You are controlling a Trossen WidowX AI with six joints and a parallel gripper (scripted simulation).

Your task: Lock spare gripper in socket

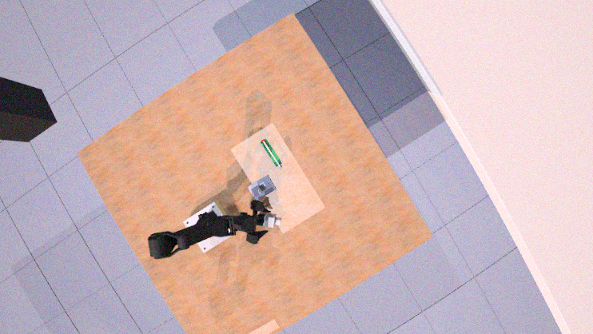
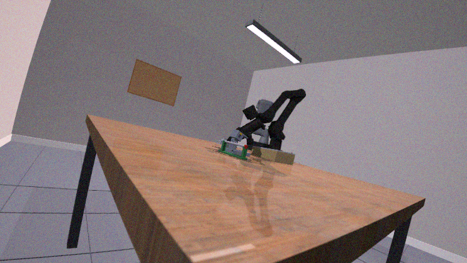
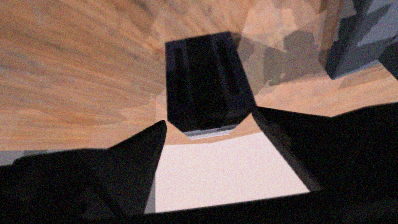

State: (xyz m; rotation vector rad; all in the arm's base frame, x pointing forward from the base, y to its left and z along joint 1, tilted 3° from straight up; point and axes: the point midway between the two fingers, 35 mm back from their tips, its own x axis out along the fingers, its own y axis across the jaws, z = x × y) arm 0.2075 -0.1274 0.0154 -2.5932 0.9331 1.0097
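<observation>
The spare gripper lies 1 cm below my gripper tip. The rest, counted from my gripper tip: green pin cradle 17 cm ahead, 27 cm to the left, 2 cm below; socket 5 cm ahead, 15 cm to the left, 1 cm above.
</observation>
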